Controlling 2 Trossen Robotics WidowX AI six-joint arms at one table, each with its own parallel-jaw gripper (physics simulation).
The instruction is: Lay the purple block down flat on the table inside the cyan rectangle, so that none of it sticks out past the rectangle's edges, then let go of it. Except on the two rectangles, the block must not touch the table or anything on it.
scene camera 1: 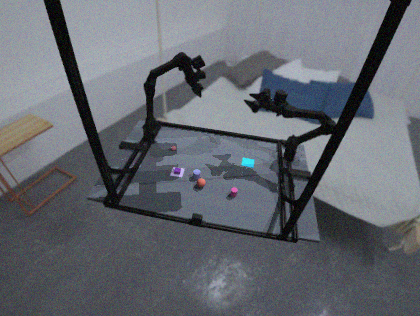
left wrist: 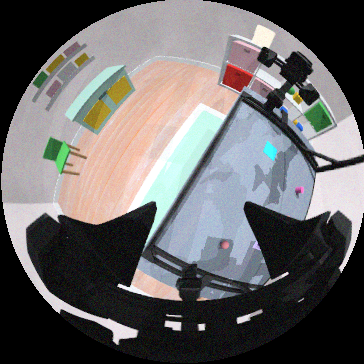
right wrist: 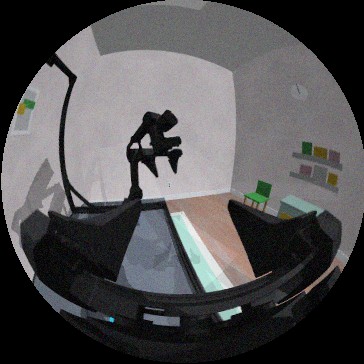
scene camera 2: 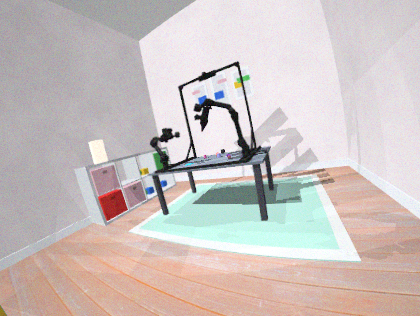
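Pixels of known places: left gripper, fingertip midpoint: (scene camera 1: 198, 93) (left wrist: 201, 206) (right wrist: 166, 174) (scene camera 2: 202, 131); right gripper, fingertip midpoint: (scene camera 1: 246, 97) (left wrist: 284, 73) (right wrist: 185, 203) (scene camera 2: 176, 134); left arm's base, link origin: (scene camera 1: 149, 139) (left wrist: 188, 271) (scene camera 2: 246, 155); right arm's base, link origin: (scene camera 1: 288, 157) (left wrist: 266, 107) (scene camera 2: 166, 167).
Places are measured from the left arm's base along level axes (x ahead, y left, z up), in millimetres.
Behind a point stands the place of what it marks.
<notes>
The purple block (scene camera 1: 177, 170) @(y -340, x 104, z 0 mm) is small and sits on the pale lilac rectangle (scene camera 1: 173, 174) @(y -343, x 85, z -7 mm), left of the table's middle in scene camera 1. The left wrist view shows an edge of that rectangle (left wrist: 256, 245) @(y -314, x 101, z -13 mm); the block is hidden there behind a finger. The flat cyan rectangle (scene camera 1: 248, 162) @(y -390, x 549, z -18 mm) (scene camera 2: 189, 164) @(y -366, x 541, z -18 mm) (left wrist: 270, 150) @(y -392, x 545, z -18 mm) (right wrist: 111, 319) has nothing on it. My left gripper (scene camera 1: 199, 93) @(y 0, x 341, z 284 mm) (left wrist: 201, 206) @(y 0, x 341, z 284 mm) is open and empty, high above the table, pointing down. My right gripper (scene camera 1: 248, 99) @(y -183, x 583, z 324 mm) (right wrist: 185, 203) @(y -183, x 583, z 324 mm) is open and empty, raised, pointing left in scene camera 1.
A lilac cylinder (scene camera 1: 196, 173) @(y -415, x 195, z 22 mm) stands right of the block, with an orange-red ball (scene camera 1: 201, 183) @(y -494, x 197, z 22 mm) in front. A magenta cylinder (scene camera 1: 234, 191) @(y -602, x 345, z 22 mm) (left wrist: 299, 190) @(y -575, x 345, z 15 mm) stands farther right. A small red ball (scene camera 1: 173, 148) @(y -150, x 130, z 6 mm) (left wrist: 225, 245) @(y -138, x 138, z 13 mm) lies behind the block. Black frame bars edge the table.
</notes>
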